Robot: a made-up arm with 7 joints. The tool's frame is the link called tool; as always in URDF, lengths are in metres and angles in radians. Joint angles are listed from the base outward. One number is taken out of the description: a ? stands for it. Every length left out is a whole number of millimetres.
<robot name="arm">
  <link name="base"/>
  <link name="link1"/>
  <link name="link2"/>
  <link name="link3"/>
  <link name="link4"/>
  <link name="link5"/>
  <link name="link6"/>
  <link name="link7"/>
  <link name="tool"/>
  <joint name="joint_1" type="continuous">
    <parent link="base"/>
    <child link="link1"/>
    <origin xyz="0 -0.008 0.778" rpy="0 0 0"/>
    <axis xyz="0 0 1"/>
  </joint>
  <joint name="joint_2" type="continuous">
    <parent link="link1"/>
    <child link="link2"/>
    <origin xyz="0.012 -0.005 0" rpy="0 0 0"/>
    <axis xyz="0 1 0"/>
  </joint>
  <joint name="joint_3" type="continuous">
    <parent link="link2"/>
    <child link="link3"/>
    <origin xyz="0.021 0 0.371" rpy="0 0 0"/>
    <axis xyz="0 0 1"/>
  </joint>
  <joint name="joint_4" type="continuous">
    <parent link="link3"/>
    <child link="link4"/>
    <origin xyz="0.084 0.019 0" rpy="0 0 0"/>
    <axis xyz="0 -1 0"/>
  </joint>
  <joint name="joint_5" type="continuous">
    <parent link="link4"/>
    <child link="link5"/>
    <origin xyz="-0.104 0 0.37" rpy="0 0 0"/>
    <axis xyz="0 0 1"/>
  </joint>
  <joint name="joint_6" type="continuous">
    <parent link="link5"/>
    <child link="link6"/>
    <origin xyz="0.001 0.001 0" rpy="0 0 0"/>
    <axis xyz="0 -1 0"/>
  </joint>
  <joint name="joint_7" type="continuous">
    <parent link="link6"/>
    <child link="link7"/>
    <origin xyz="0.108 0 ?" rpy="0 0 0"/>
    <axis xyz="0 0 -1"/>
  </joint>
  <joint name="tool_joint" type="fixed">
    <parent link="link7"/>
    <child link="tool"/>
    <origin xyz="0.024 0.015 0" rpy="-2.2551 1.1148 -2.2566"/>
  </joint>
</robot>
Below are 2 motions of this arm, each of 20 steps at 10 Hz.
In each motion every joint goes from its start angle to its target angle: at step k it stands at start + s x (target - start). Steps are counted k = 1, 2, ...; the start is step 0. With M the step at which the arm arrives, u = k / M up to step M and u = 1 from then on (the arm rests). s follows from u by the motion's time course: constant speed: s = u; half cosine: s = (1 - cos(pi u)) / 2; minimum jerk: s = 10 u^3 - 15 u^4 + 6 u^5.
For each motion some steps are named. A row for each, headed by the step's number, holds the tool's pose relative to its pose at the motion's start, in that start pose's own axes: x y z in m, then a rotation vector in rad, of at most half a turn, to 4 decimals.
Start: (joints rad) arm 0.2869 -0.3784 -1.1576 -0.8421 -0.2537 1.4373 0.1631
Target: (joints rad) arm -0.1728 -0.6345 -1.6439 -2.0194 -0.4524 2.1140 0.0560
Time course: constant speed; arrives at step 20
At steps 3, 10, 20:
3: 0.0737 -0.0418 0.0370 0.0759 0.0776 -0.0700
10: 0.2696 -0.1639 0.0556 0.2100 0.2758 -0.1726
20: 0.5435 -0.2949 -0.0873 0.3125 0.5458 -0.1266

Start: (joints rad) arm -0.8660 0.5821 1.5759 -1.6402 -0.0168 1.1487 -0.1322
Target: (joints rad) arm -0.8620 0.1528 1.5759 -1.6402 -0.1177 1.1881 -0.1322
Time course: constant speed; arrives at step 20
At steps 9, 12, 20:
9: -0.0195 0.0579 0.0117 0.1507 0.0588 -0.1759
12: -0.0243 0.0775 0.0172 0.2002 0.0783 -0.2352
20: -0.0324 0.1295 0.0355 0.3303 0.1303 -0.3949

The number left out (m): -0.052
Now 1 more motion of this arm.
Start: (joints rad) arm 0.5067 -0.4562 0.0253 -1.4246 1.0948 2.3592 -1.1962
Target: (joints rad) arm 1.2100 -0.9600 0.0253 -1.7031 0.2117 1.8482 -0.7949
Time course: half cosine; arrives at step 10
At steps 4, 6, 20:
4: -0.0770 0.0850 0.0327 -0.2102 0.0741 0.2077
6: -0.1576 0.1295 0.0297 -0.3868 0.1504 0.3185
20: -0.2405 0.1406 -0.0053 -0.5516 0.2405 0.3575

